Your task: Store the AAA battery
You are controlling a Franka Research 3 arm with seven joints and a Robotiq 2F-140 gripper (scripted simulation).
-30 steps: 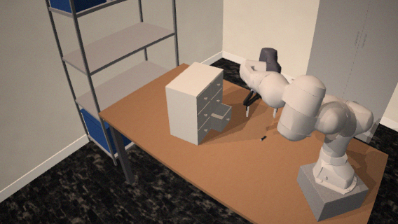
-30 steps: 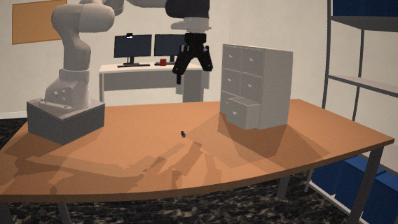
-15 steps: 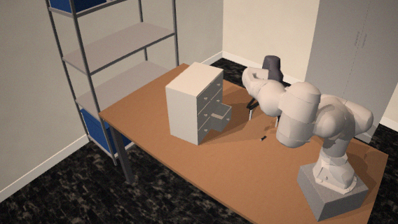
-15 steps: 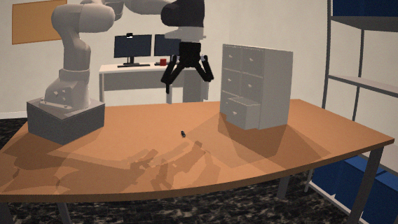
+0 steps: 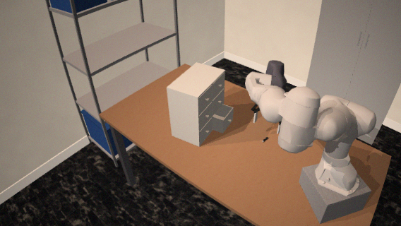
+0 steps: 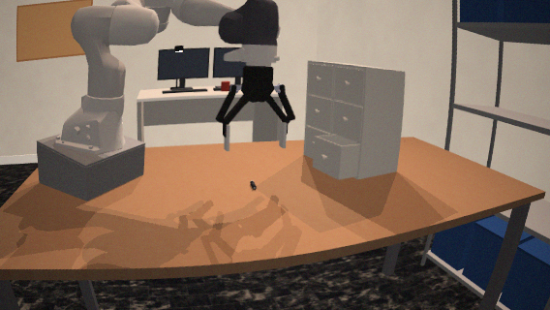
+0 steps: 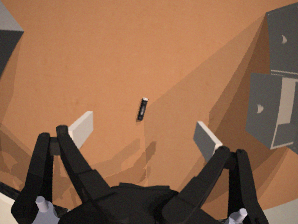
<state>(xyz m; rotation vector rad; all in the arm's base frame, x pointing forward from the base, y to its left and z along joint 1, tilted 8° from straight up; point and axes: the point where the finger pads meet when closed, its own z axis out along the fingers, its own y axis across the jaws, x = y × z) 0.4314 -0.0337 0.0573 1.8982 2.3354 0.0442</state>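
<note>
The AAA battery lies 10 cm below my hand.
</note>
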